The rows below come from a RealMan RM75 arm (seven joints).
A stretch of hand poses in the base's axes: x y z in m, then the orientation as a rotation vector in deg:
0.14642, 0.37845, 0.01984, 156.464, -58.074, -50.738
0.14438, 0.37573, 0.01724, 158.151, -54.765, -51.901
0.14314, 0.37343, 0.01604, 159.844, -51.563, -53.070
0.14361, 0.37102, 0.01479, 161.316, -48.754, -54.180
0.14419, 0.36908, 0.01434, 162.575, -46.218, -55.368
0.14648, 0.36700, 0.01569, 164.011, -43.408, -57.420
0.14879, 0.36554, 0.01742, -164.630, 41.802, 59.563
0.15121, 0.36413, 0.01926, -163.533, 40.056, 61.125
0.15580, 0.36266, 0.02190, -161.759, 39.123, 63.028
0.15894, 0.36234, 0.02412, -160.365, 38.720, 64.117
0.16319, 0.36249, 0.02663, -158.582, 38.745, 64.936
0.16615, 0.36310, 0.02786, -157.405, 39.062, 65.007
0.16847, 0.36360, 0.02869, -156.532, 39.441, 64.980
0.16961, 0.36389, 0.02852, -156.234, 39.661, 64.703
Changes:
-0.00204, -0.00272, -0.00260, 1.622, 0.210, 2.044
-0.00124, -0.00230, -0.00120, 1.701, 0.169, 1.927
0.00047, -0.00241, -0.00125, 1.569, 0.175, 1.645
0.00058, -0.00194, -0.00045, 1.482, 0.265, 1.440
0.00229, -0.00208, 0.00135, 2.053, 0.625, 1.471
0.00231, -0.00146, 0.00173, 1.476, 0.915, 0.736
0.00242, -0.00141, 0.00184, 1.403, 0.943, 0.569
0.00459, -0.00147, 0.00264, 1.543, 1.245, -0.092
0.00314, -0.00032, 0.00222, 1.129, 0.746, -0.286
0.00425, 0.00015, 0.00251, 1.306, 0.624, -0.720
0.00296, 0.00061, 0.00123, 0.812, 0.127, -0.703
0.00232, 0.00050, 0.00083, 0.551, 0.055, -0.610
0.00114, 0.00029, -0.00017, 0.194, -0.153, -0.300

